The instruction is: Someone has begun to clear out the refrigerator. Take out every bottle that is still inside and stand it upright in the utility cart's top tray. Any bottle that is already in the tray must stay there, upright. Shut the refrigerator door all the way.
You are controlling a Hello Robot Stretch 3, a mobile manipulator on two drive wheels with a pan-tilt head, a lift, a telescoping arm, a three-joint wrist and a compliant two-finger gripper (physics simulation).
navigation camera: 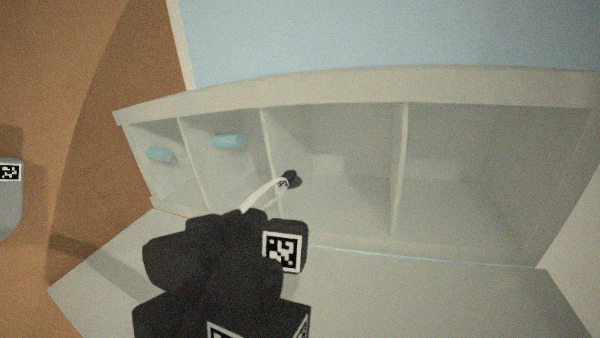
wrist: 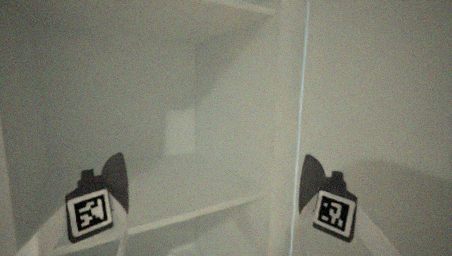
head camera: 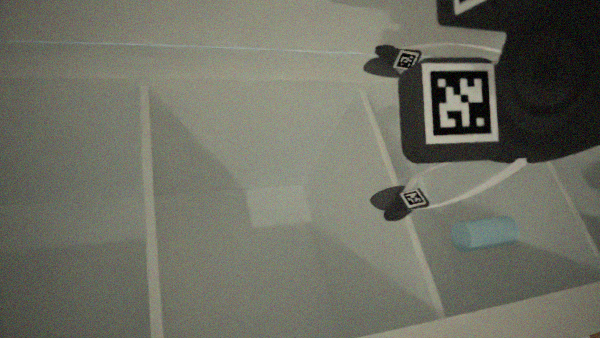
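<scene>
The refrigerator (head camera: 148, 210) (navigation camera: 350, 90) (wrist: 288, 90) appears turned sideways in the head and navigation views. Its door (head camera: 225, 22) (navigation camera: 425, 295) (wrist: 390, 100) stands open. One light-blue bottle (head camera: 486, 233) (navigation camera: 228, 140) is in the second compartment from the floor end. Another light-blue bottle (navigation camera: 160, 154) is in the compartment nearest the floor end. Both look upright relative to the shelves. My gripper (head camera: 385, 132) (wrist: 215, 174) is open and empty, at the refrigerator's open front beside the door's inner side, apart from both bottles. The utility cart and its tray do not show.
Shelf edges (head camera: 387, 145) (navigation camera: 398, 170) (wrist: 195, 216) divide the refrigerator and lie close to the fingers in the views. A pale rectangular patch (head camera: 279, 205) (navigation camera: 328, 163) (wrist: 180, 132) shows inside. A grey rounded part with a marker (navigation camera: 10, 200) is at the left over brown floor (navigation camera: 50, 100). A blue wall (navigation camera: 390, 35) stands beyond.
</scene>
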